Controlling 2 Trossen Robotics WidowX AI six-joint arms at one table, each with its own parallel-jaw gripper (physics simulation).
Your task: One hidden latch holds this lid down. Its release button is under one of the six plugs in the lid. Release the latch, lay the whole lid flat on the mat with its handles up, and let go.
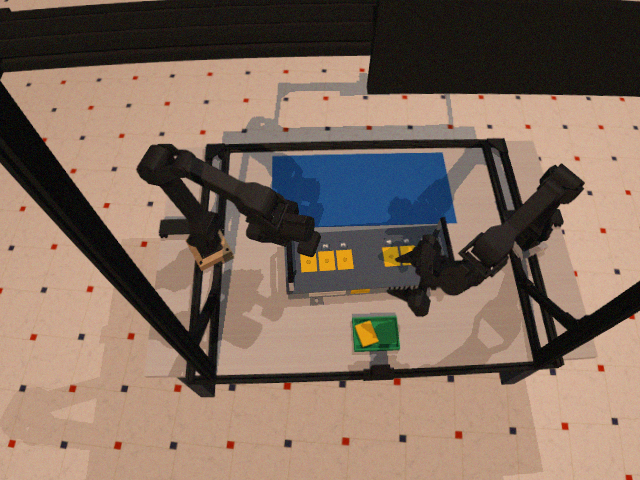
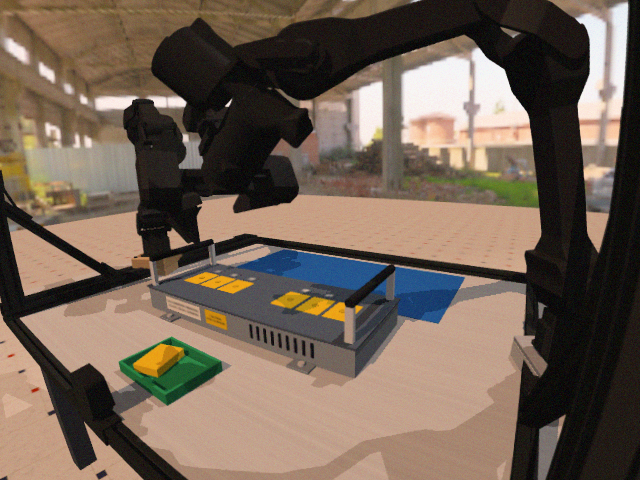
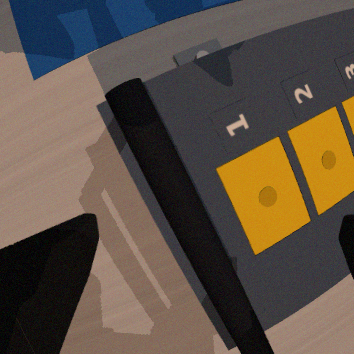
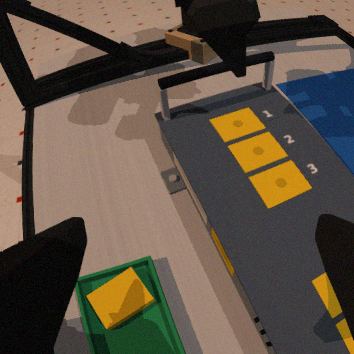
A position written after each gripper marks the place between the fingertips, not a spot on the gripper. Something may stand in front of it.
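Left gripper (image 2: 193, 243): open, holding nothing; further views show the left gripper (image 1: 292, 245), the left gripper (image 3: 225, 229) and the left gripper (image 4: 238, 60). The right gripper (image 2: 204, 212) is likewise open and empty, and is visible again as the right gripper (image 1: 391, 275) and the right gripper (image 4: 203, 229). A green tray (image 1: 386, 327) is present; another view has the tray (image 4: 154, 321). A blue mat (image 1: 337, 190) is visible too.
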